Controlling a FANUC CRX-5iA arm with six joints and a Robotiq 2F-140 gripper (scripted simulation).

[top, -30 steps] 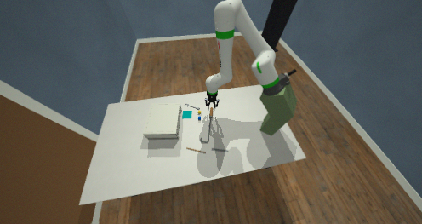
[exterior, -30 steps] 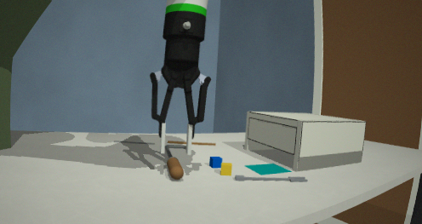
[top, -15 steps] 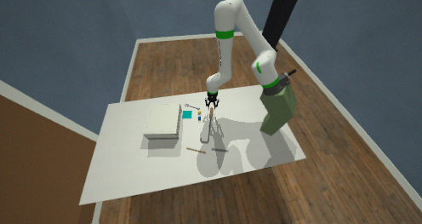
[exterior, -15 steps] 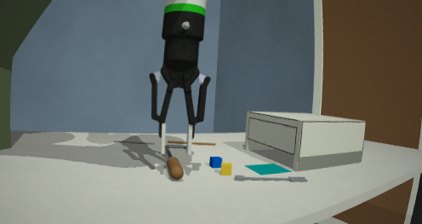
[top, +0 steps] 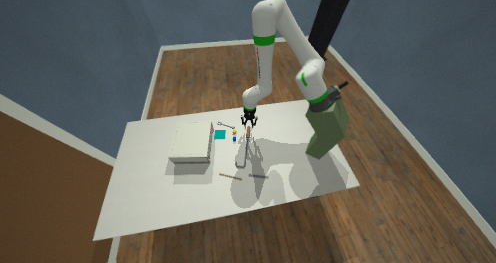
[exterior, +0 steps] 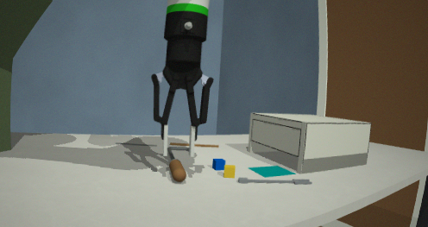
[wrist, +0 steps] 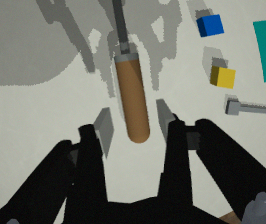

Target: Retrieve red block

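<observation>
Now: the yellow cube 120 mm ahead of my hand, 30 mm to the right of it and 70 mm below it. Also, from my hand: blue block (140 mm ahead, 30 mm to the left, 70 mm below); then grey wrench (170 mm ahead, 130 mm to the right, 80 mm below); then hooked tool (90 mm ahead, 120 mm to the left, 70 mm below).
</observation>
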